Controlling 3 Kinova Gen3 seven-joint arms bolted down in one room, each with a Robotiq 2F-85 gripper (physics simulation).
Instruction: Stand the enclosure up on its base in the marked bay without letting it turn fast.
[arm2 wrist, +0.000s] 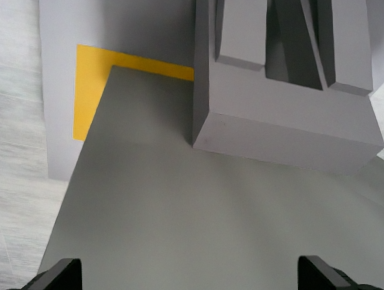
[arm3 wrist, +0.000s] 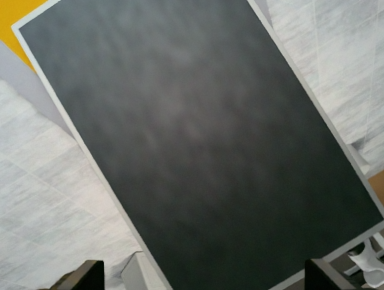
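Note:
The enclosure shows in the arm2 wrist view as a broad grey-green face (arm2 wrist: 165, 200), with one corner over the yellow bay marking (arm2 wrist: 92, 75). In the arm3 wrist view it shows as a dark face with a thin pale rim (arm3 wrist: 200, 140), running diagonally, one corner by the yellow marking (arm3 wrist: 15, 17). Whether it stands fully upright I cannot tell. My arm2 gripper (arm2 wrist: 190, 272) is open, its fingers wide apart in front of the grey-green face. My arm3 gripper (arm3 wrist: 205, 275) is open in front of the dark face. Arm1's gripper does not show in either view.
A grey block with raised bars (arm2 wrist: 295, 115) is at the upper right of the arm2 wrist view, against the grey-green face. A pale grey plate (arm2 wrist: 57, 100) lies under the yellow marking. In the arm3 wrist view, a brown patch (arm3 wrist: 378, 185) and pale metal parts (arm3 wrist: 370, 262) show at the right.

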